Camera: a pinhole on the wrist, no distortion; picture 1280 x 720 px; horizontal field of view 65.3 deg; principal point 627.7 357.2 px. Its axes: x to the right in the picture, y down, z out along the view. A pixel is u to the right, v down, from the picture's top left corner.
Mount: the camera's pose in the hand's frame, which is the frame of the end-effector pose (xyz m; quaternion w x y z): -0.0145 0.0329 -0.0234 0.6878 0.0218 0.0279 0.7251
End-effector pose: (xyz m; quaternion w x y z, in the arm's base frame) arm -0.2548 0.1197 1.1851 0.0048 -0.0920 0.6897 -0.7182
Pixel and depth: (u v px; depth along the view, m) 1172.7 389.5 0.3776
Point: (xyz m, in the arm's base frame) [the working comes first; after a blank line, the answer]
In the camera's frame: 0.2060 0.0122 0.3776

-0.2239 -0.2397 0.9550
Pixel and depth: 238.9 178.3 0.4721
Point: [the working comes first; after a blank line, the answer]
In the camera's frame: -0.1838 -0.0846 0.4721

-0.2870 -0.3268 1.3533
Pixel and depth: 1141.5 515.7 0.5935
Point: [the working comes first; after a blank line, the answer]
In the camera's frame: 0.3053 0.0942 0.5935

-0.1344 -0.4530 0.8567
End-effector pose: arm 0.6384 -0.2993 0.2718 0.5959 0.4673 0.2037 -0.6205
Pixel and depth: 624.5 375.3 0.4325
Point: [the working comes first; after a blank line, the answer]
In the camera's frame: -0.0014 0.0078 0.4325

0.5350 -0.6419 0.4723
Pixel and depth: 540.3 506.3 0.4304
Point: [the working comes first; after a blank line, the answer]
In the camera's frame: -0.0377 0.0642 0.4304

0.4898 -0.6057 0.5061
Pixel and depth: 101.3 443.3 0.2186
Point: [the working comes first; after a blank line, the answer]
In the camera's frame: -0.1152 0.0188 0.2186

0.4951 -0.4354 0.3515
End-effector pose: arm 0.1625 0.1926 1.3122 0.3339 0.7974 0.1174 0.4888
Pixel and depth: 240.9 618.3 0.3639
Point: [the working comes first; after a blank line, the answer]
In the camera's frame: -0.1409 0.0951 0.3639

0.4378 0.0900 1.0842
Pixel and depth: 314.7 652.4 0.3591
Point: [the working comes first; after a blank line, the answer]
In the camera's frame: -0.1125 0.1061 0.3591

0.4240 0.0644 1.0945
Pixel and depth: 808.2 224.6 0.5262
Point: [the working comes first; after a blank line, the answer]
In the camera's frame: 0.0951 -0.0699 0.5262

0.6118 -0.0726 1.3134
